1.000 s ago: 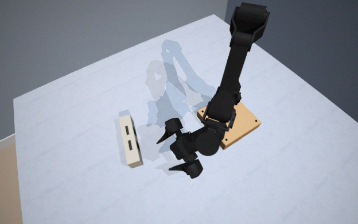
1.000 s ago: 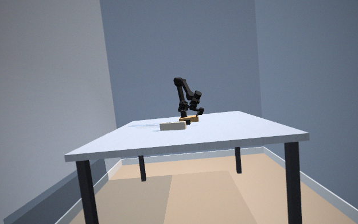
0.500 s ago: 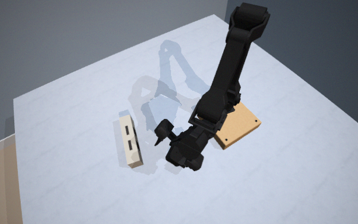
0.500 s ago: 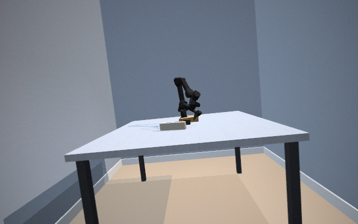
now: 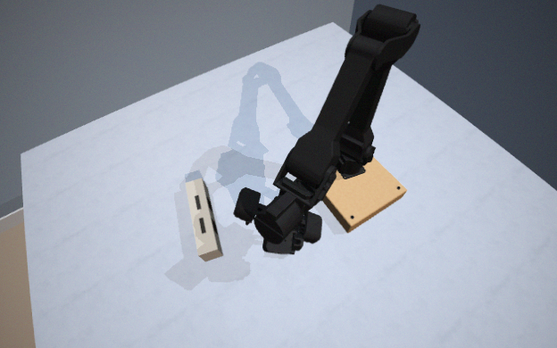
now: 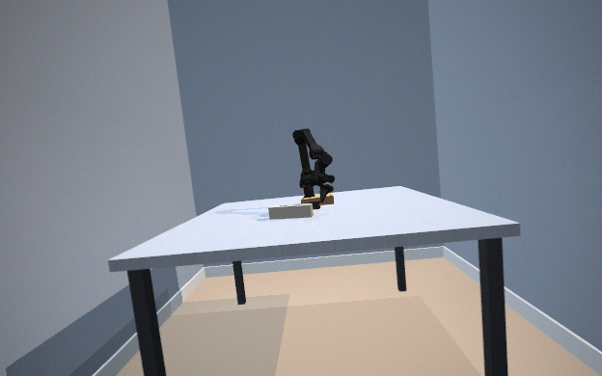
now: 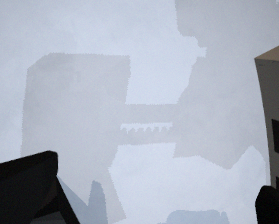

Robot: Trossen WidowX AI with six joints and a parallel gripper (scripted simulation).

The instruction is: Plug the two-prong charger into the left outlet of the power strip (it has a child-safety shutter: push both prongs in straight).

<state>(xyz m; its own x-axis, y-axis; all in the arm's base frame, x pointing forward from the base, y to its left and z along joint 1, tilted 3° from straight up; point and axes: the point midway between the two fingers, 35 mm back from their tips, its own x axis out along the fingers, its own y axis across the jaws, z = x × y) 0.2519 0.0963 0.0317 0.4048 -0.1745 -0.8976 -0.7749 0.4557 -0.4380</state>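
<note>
My gripper tip is now 60 mm past the charger and 30 mm above it.
</note>
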